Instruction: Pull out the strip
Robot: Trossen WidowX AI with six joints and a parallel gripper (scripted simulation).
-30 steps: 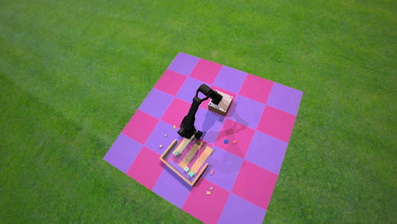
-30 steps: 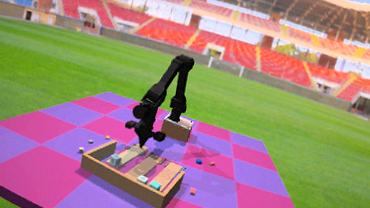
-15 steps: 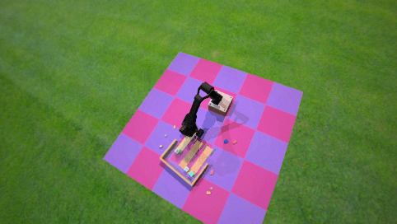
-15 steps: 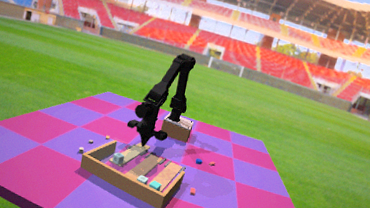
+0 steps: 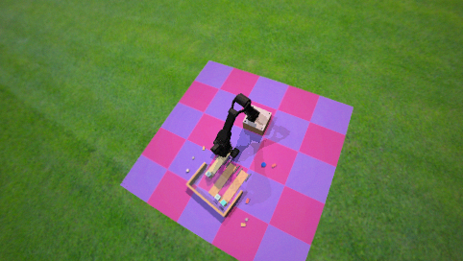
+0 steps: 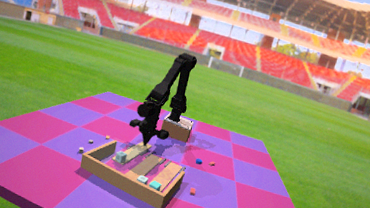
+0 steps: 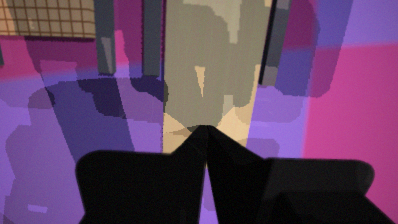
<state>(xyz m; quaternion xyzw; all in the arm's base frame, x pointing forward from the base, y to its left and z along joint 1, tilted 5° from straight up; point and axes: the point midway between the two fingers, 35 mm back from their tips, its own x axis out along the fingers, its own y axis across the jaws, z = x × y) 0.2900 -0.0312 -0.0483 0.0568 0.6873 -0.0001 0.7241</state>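
My gripper tip is now 100 mm short of the tan strip and 10 mm to the left of it.
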